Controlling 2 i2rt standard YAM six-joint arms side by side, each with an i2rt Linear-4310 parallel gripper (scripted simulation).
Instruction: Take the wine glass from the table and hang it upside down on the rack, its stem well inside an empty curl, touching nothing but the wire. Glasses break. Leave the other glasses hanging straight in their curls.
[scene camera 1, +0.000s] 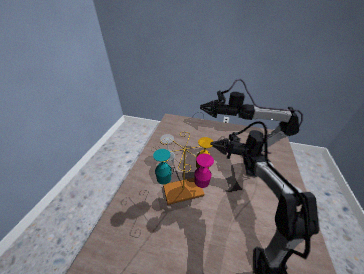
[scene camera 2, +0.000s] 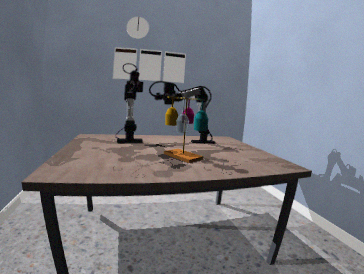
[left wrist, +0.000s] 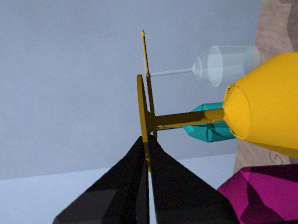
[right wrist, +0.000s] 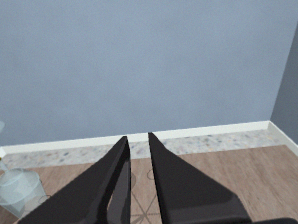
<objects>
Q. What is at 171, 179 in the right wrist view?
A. The right gripper.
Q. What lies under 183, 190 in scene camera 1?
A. A wire rack.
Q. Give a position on a teal glass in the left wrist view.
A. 212, 132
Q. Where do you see the left gripper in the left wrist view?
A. At 147, 142
</objects>
